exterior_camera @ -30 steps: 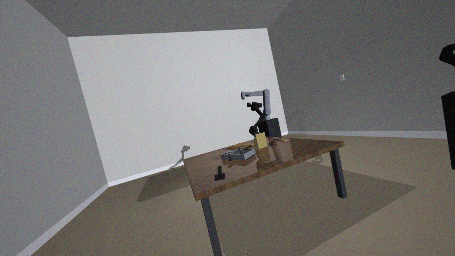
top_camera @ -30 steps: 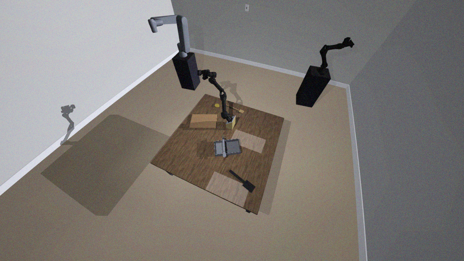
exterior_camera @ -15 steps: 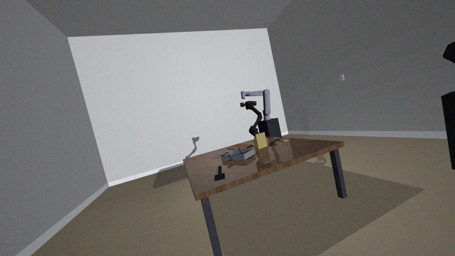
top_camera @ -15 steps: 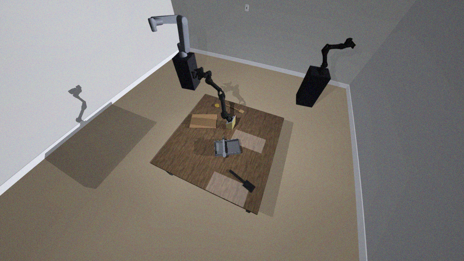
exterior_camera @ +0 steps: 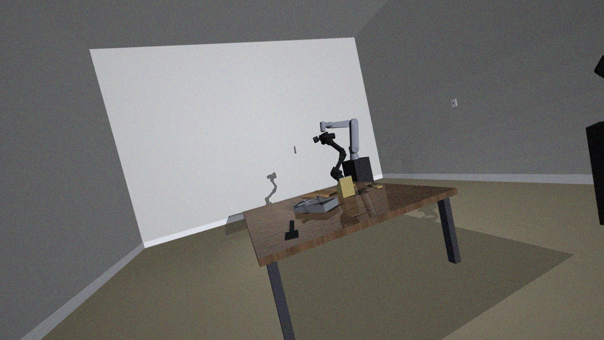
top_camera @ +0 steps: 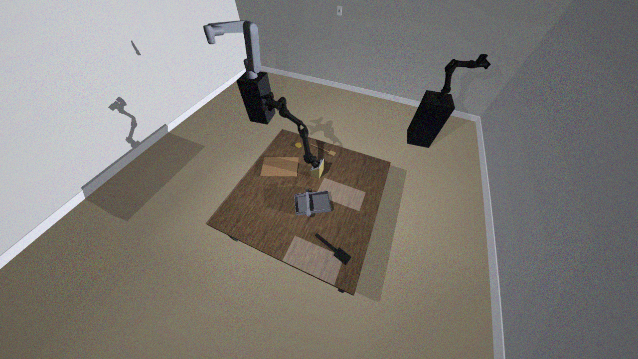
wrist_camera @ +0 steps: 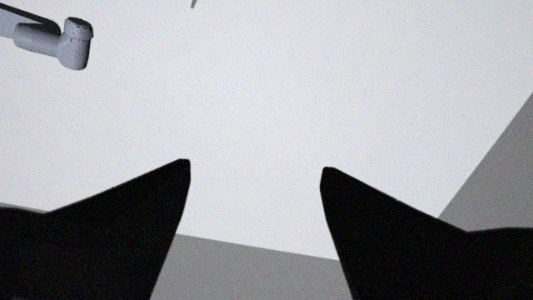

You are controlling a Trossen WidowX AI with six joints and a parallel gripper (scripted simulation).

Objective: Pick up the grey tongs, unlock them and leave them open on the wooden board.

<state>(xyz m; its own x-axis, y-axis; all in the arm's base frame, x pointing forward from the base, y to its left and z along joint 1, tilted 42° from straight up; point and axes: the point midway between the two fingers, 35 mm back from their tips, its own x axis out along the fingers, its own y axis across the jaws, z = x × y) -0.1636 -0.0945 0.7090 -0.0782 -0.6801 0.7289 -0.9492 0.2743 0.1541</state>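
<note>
The roasting tin lies 540 mm ahead of my gripper tip, 630 mm to the left of it and 560 mm below it. Also, from my gripper tip: light wooden board (220 mm ahead, 190 mm to the left, 580 mm below); black spatula (870 mm ahead, 900 mm to the left, 580 mm below); yellow piece (120 mm behind, 270 mm to the left, 580 mm below).
</note>
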